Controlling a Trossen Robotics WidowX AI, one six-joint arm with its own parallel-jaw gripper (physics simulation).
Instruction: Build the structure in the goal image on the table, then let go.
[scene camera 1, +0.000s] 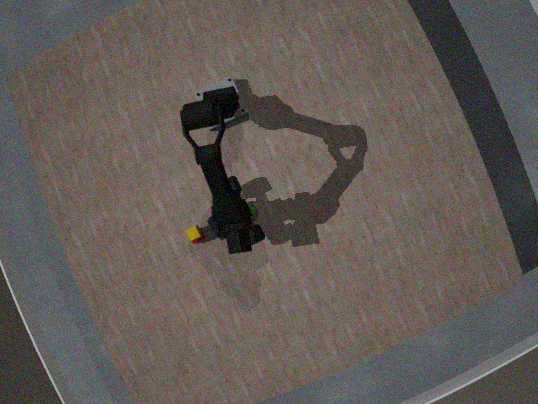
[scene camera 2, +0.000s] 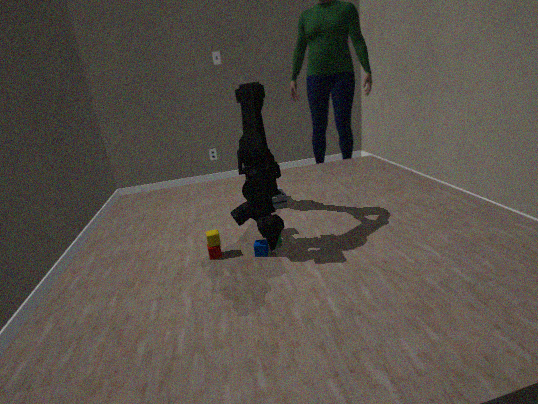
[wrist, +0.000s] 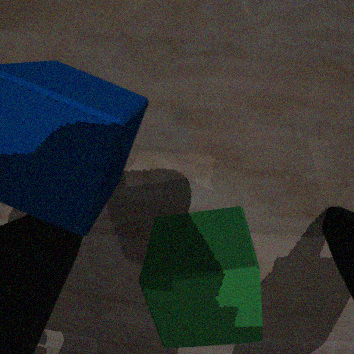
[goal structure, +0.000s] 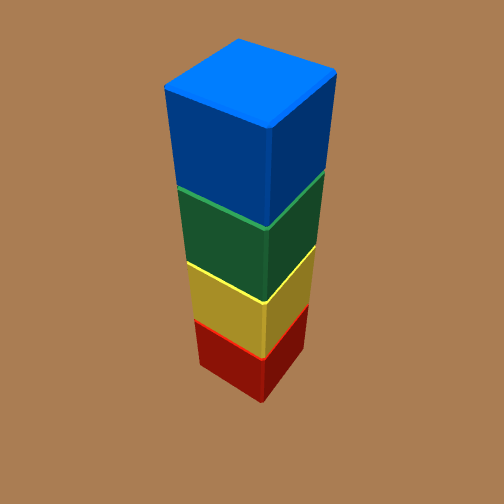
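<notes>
A yellow block (scene camera 1: 193, 233) (scene camera 2: 213, 237) sits on a red block (scene camera 1: 198, 241) (scene camera 2: 215, 252), forming a two-block stack. A blue block (scene camera 2: 261, 248) (wrist: 60, 135) stands on the table apart from the stack; the arm hides it in scene camera 1. A green block (scene camera 1: 253, 209) (scene camera 2: 279, 241) (wrist: 205, 285) is on the table beside it, mostly hidden by the arm in both scene views. My gripper (scene camera 2: 273, 245) (wrist: 208, 213) is low, open and empty. The green block lies between its spread fingers in the wrist view. The blue block covers the left fingertip there.
The arm's grey base plate (scene camera 1: 198, 94) (scene camera 2: 281, 199) stands behind the blocks. The stack is to the left of the gripper in scene camera 2. A person (scene camera 2: 327, 60) in a green top stands at the back, near the walls. The arm's shadow falls across the table to the right.
</notes>
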